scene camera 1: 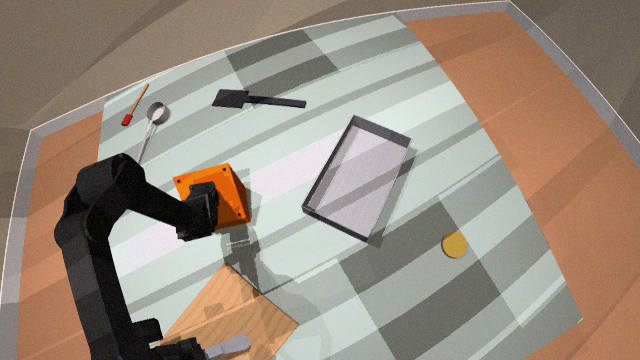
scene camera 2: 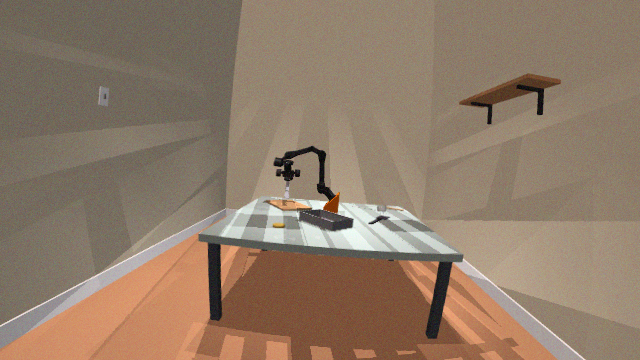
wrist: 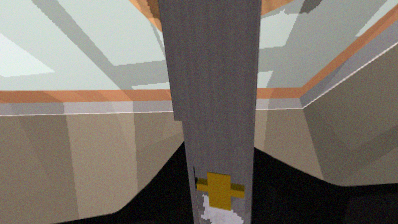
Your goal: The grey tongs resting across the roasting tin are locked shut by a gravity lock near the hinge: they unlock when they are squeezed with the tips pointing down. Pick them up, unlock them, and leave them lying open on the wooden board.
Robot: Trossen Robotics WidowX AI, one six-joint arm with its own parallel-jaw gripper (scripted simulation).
Scene:
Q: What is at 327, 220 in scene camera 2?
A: A roasting tin.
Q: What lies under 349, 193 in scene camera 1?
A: A roasting tin.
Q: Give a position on a black spatula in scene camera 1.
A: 228, 98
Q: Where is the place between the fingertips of the gripper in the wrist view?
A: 208, 144

